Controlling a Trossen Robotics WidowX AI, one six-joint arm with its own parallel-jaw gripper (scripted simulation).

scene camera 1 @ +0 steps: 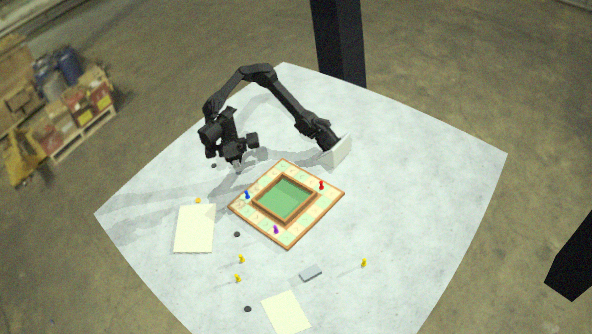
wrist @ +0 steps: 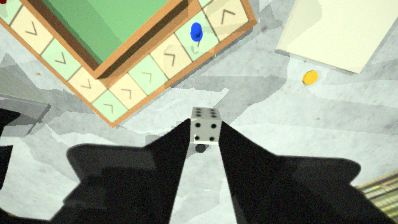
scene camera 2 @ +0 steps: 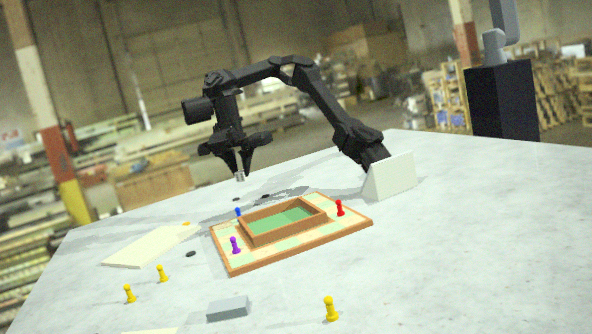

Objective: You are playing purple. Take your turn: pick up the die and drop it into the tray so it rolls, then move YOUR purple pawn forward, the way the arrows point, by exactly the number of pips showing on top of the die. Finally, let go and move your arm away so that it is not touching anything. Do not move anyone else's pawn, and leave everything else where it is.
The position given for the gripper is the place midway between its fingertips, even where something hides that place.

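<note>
The gripper [scene camera 2: 242, 176] [scene camera 1: 236, 163] [wrist: 204, 123] is holding a white die [wrist: 206, 123]. The scene also has a green tray [scene camera 1: 285, 197] [scene camera 2: 281, 219].
</note>
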